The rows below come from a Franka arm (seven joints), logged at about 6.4 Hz.
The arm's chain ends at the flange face. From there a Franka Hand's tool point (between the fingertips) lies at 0.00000 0.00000 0.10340 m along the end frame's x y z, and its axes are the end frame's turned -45 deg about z.
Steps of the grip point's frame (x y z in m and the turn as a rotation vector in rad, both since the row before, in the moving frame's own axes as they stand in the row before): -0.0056 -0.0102 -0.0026 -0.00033 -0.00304 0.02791; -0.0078 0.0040 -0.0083 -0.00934 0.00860 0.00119; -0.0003 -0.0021 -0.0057 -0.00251 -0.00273 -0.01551; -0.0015 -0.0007 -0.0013 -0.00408 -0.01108 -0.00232; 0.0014 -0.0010 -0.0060 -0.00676 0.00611 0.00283
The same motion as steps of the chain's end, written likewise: -0.0110 -0.0035 -0.0026 -0.00238 -0.00192 0.02791; -0.0040 0.0083 -0.0083 -0.00052 0.01269 0.00119; -0.0017 -0.0017 -0.0057 -0.00371 -0.00016 -0.01551; -0.0010 -0.0005 -0.0013 -0.01072 -0.00495 -0.00232; -0.0007 -0.0017 -0.0060 -0.00046 0.00910 0.00283
